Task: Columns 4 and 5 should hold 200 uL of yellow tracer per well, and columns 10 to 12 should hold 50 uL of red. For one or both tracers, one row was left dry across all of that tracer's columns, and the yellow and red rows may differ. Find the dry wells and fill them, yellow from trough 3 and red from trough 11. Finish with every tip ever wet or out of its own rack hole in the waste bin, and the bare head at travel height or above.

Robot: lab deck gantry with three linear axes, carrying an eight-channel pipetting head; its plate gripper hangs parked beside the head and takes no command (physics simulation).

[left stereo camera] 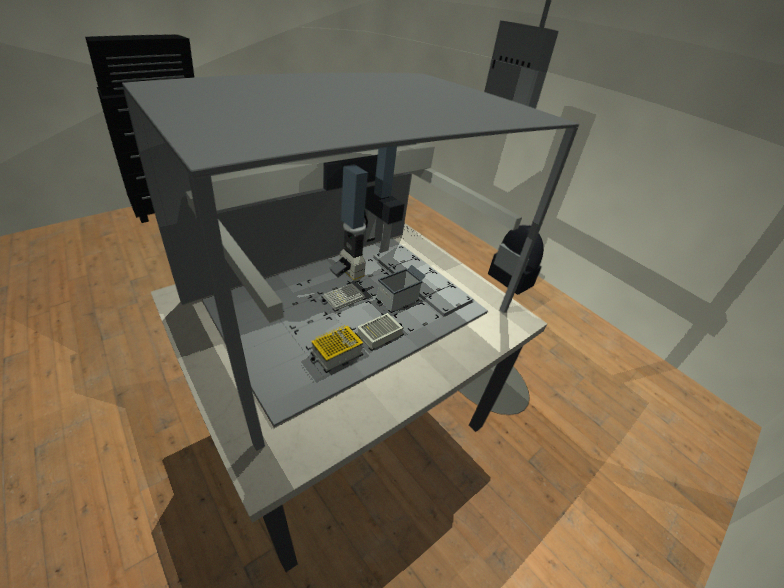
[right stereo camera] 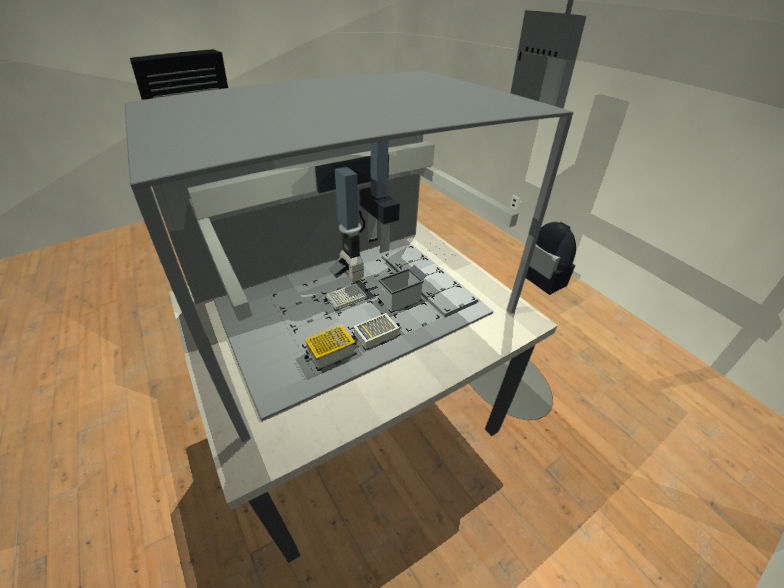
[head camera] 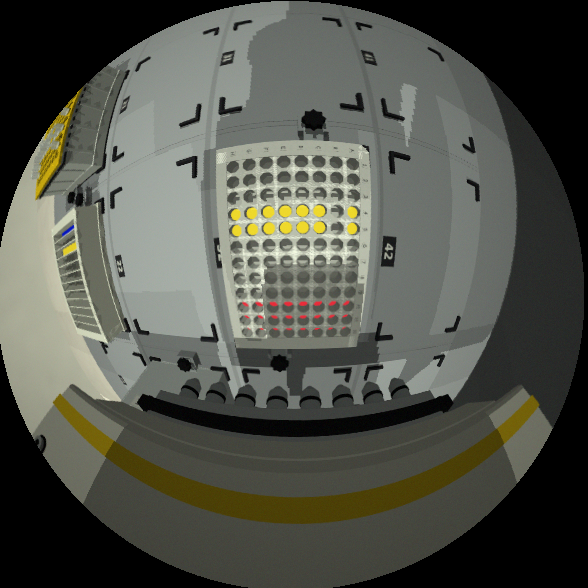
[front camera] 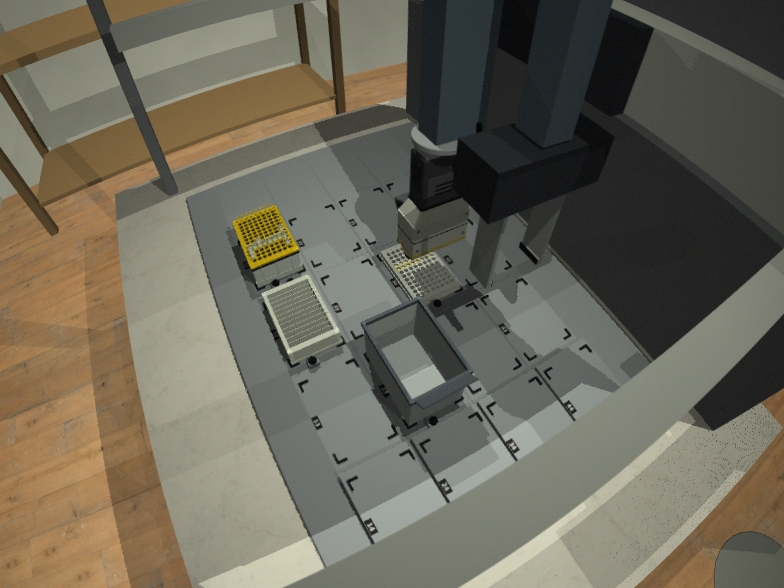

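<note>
The white well plate [head camera: 222,175] [front camera: 443,293] shows yellow in columns 4 and 5 in the head camera view, except in row B, whose two wells look dry. Red slivers show in all eight rows of columns 10 to 12. The pipetting head [front camera: 433,227] [left stereo camera: 355,262] [right stereo camera: 354,264] is above the plate's rear part; its nozzles [head camera: 276,396] are bare. The yellow tip rack [front camera: 265,235] [left stereo camera: 336,343] [right stereo camera: 329,341] holds some clear tips. The trough rack [front camera: 300,316] shows a yellow trough [head camera: 70,249]. The waste bin [front camera: 446,387] [left stereo camera: 398,297] stands beside the plate. The parked gripper [front camera: 510,265] is open and empty.
A blue trough [head camera: 68,230] lies near one end of the trough rack. Black clamp knobs [head camera: 313,119] [front camera: 436,303] stand at the plate's two ends. The dark rear wall [front camera: 664,253] rises behind the deck. A grey frame post [front camera: 136,107] stands at the left.
</note>
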